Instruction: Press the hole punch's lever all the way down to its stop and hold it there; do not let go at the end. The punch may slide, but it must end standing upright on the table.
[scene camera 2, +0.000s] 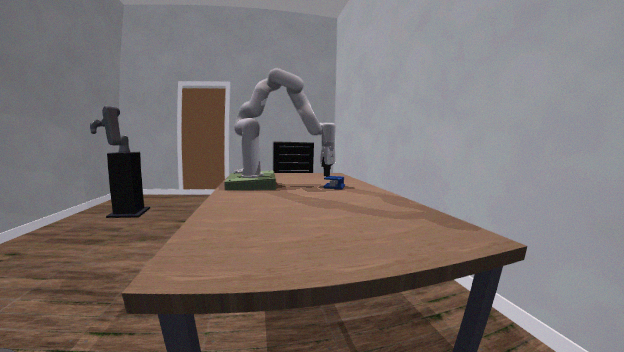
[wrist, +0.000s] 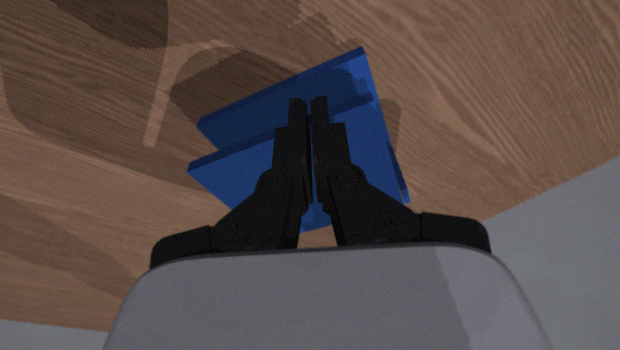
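Seen in the pictures: gripper, fingertip midpoint: (scene camera 2: 326, 176) (wrist: 310, 121); arm's base, link origin: (scene camera 2: 252, 175).
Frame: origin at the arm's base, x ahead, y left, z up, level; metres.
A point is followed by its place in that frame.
Note:
The blue hole punch (scene camera 2: 341, 183) {y -0.063, x 0.511, z -0.044 m} stands upright on the table (scene camera 2: 320, 240) {y -0.777, x 0.125, z -0.058 m}. Its lever (scene camera 2: 336, 178) {y -0.137, x 0.444, z -0.002 m} (wrist: 230, 175) {y -0.100, x 0.404, z -0.002 m} lies about level over the base (wrist: 250, 111) {y -0.084, x 0.405, z -0.046 m}, with grey parts between them in the scene view. My gripper (scene camera 2: 327, 174) {y -0.043, x 0.423, z -0.002 m} (wrist: 310, 121) {y -0.043, x 0.423, z -0.002 m} is shut, with nothing between its fingers. It points down, and its fingertips are at the top of the lever near the lever's free end, seemingly touching it. The fingers hide the middle of the punch in the wrist view. Whether the lever is at its stop cannot be told exactly.
The arm's green base block (scene camera 2: 250, 184) {y -0.116, x -0.015, z -0.028 m} stands on the table to the left of the punch. A black drawer unit (scene camera 2: 293, 145) is behind the table. A second arm on a black pedestal (scene camera 2: 125, 185) stands on the floor at the left. A wall runs along the right side.

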